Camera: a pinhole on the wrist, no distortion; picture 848 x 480 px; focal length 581.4 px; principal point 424.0 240.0 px. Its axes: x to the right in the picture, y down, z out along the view. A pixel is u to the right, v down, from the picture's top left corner.
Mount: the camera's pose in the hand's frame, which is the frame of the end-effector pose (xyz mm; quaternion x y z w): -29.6 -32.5 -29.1 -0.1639 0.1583 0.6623 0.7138
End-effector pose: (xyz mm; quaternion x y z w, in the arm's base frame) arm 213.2 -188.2 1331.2 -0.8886 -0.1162 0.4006 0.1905
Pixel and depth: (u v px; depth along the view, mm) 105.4 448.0 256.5
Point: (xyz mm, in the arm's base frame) -70.2 -136.3 1275.6
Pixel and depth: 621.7 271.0 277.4
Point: 65.7 -315.6 1171.1
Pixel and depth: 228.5 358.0 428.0
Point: -179.8 -161.5 1145.9
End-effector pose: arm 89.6 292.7 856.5 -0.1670 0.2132 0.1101 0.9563
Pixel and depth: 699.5 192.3 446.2
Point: 116.8 721.9 986.2
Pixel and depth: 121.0 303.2 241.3
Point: 134.1 339.6 1100.9
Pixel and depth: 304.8 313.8 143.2
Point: 86.4 332.5 971.8
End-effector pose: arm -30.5 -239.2 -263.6 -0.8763 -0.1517 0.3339 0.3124
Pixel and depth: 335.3 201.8 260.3
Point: -188.5 -181.4 -416.5
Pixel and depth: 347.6 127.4 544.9
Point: -303.1 -88.0 -677.2
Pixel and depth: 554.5 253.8 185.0
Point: -127.3 -266.4 -374.4
